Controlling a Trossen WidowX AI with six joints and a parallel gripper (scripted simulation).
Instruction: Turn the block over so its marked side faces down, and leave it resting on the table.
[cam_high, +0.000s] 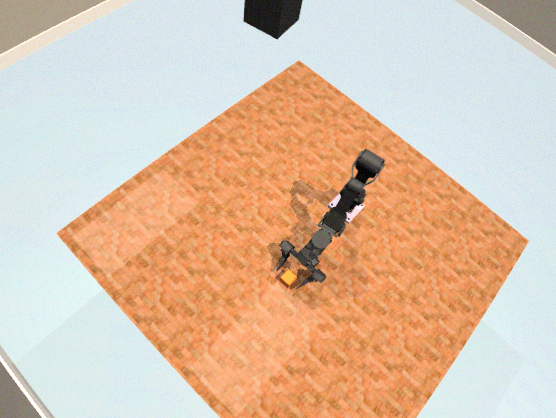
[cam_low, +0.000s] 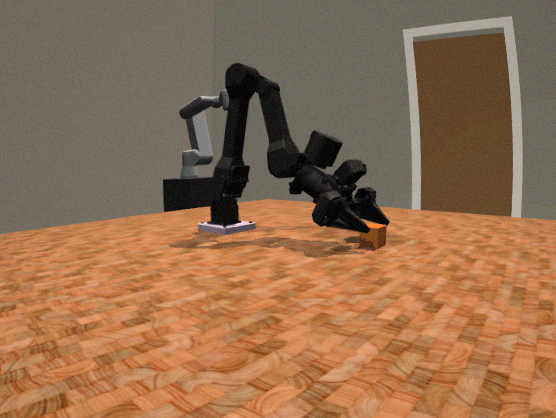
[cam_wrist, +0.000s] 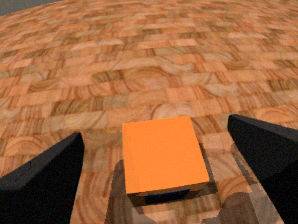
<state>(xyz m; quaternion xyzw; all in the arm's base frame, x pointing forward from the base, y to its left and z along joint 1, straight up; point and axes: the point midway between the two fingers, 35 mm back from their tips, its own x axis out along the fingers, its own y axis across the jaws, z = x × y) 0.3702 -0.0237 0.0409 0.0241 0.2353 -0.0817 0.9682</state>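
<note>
The orange block lies 2 cm below my gripper tip and 2 cm behind it.
</note>
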